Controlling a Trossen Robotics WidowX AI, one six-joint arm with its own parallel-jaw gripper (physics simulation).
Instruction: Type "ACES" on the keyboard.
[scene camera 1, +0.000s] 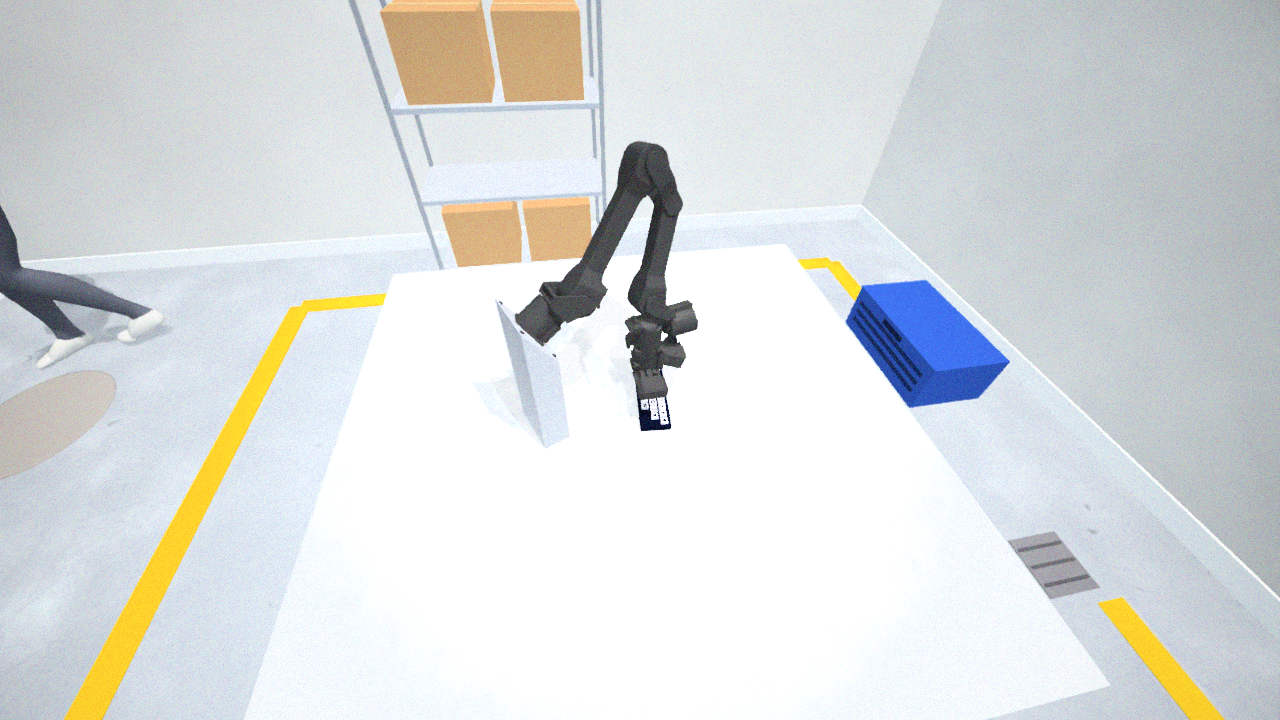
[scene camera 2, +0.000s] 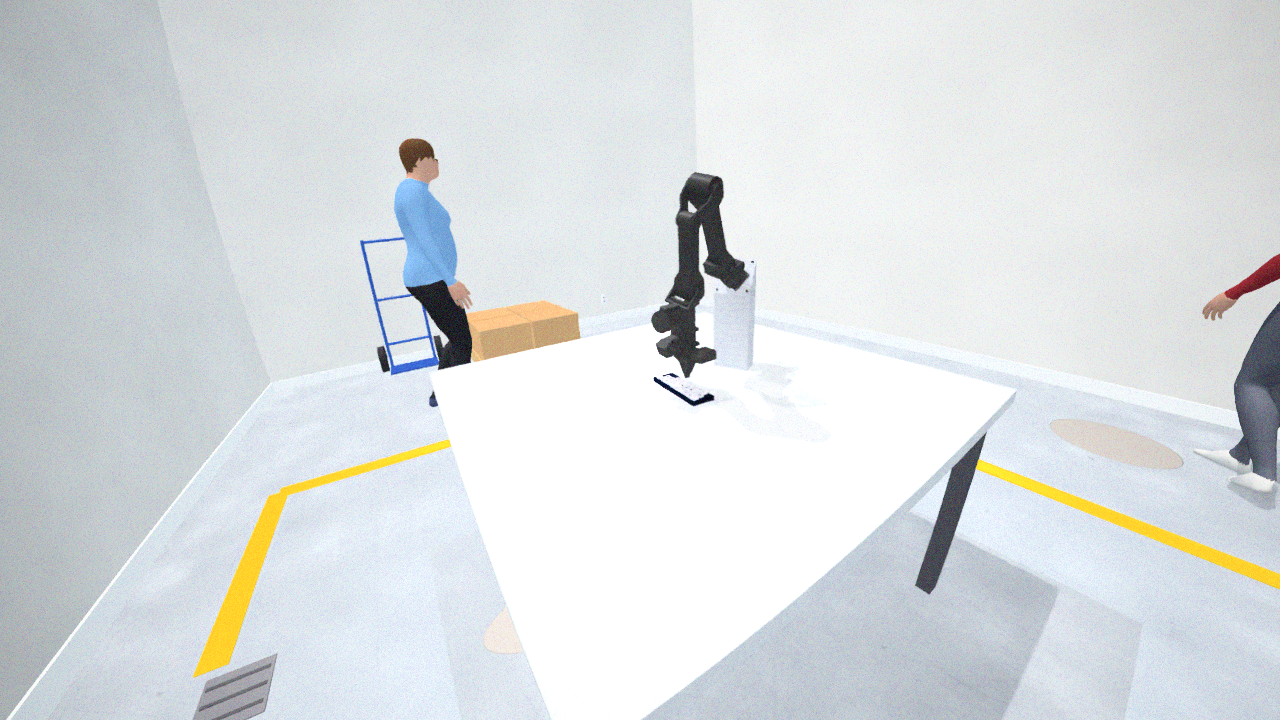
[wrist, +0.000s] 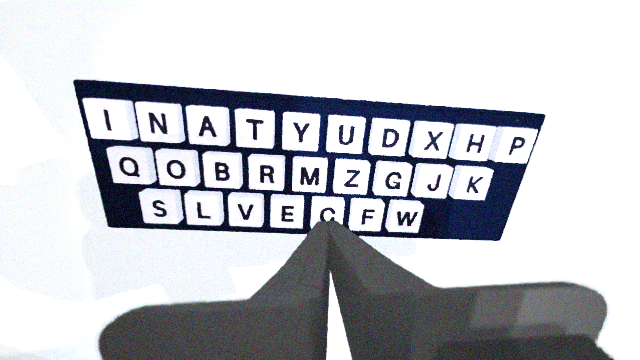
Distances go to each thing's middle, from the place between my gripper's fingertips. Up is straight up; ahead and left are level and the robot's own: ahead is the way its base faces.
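There is the key (wrist: 207, 125), and my gripper is 60 mm to the right of it, 20 mm short of it and 20 mm above it.
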